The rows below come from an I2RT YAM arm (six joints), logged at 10 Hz.
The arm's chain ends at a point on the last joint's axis. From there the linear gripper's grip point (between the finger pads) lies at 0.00 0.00 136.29 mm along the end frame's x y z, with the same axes.
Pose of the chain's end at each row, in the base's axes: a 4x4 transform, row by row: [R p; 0 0 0 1], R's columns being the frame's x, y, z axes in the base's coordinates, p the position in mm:
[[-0.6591 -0.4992 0.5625 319.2], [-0.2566 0.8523 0.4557 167.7], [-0.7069 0.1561 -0.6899 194.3], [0 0 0 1]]
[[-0.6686 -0.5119 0.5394 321.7], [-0.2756 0.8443 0.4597 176.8], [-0.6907 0.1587 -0.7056 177.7], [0 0 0 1]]
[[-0.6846 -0.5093 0.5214 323.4], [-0.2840 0.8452 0.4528 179.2], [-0.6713 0.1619 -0.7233 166.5], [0 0 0 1]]
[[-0.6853 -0.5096 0.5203 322.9], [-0.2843 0.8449 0.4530 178.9], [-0.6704 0.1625 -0.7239 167.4], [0 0 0 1]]
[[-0.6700 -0.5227 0.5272 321.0], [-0.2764 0.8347 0.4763 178.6], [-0.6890 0.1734 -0.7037 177.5], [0 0 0 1]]
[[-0.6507 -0.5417 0.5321 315.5], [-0.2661 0.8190 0.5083 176.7], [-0.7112 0.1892 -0.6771 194.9], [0 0 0 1]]
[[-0.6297 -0.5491 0.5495 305.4], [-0.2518 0.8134 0.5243 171.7], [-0.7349 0.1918 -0.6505 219.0], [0 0 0 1]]
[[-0.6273 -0.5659 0.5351 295.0], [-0.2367 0.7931 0.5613 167.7], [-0.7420 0.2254 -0.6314 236.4], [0 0 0 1]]
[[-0.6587 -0.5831 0.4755 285.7], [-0.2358 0.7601 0.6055 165.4], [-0.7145 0.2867 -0.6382 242.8], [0 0 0 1]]
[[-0.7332 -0.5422 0.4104 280.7], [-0.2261 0.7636 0.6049 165.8], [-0.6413 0.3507 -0.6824 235.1], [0 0 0 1]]
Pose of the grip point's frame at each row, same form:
[[-0.6591 -0.4992 0.5625 395.9], [-0.2566 0.8523 0.4557 229.8], [-0.7069 0.1561 -0.6899 100.3], [0 0 0 1]]
[[-0.6686 -0.5119 0.5394 395.2], [-0.2756 0.8443 0.4597 239.5], [-0.6907 0.1587 -0.7056 81.5], [0 0 0 1]]
[[-0.6846 -0.5093 0.5214 394.5], [-0.2840 0.8452 0.4528 240.9], [-0.6713 0.1619 -0.7233 67.9], [0 0 0 1]]
[[-0.6853 -0.5096 0.5203 393.8], [-0.2843 0.8449 0.4530 240.6], [-0.6704 0.1625 -0.7239 68.7], [0 0 0 1]]
[[-0.6700 -0.5227 0.5272 392.9], [-0.2764 0.8347 0.4763 243.5], [-0.6890 0.1734 -0.7037 81.6], [0 0 0 1]]
[[-0.6507 -0.5417 0.5321 388.0], [-0.2661 0.8190 0.5083 246.0], [-0.7112 0.1892 -0.6771 102.6], [0 0 0 1]]
[[-0.6297 -0.5491 0.5495 380.3], [-0.2518 0.8134 0.5243 243.2], [-0.7349 0.1918 -0.6505 130.3], [0 0 0 1]]
[[-0.6273 -0.5659 0.5351 367.9], [-0.2367 0.7931 0.5613 244.2], [-0.7420 0.2254 -0.6314 150.3], [0 0 0 1]]
[[-0.6587 -0.5831 0.4755 350.5], [-0.2358 0.7601 0.6055 247.9], [-0.7145 0.2867 -0.6382 155.8], [0 0 0 1]]
[[-0.7332 -0.5422 0.4104 336.6], [-0.2261 0.7636 0.6049 248.2], [-0.6413 0.3507 -0.6824 142.1], [0 0 0 1]]

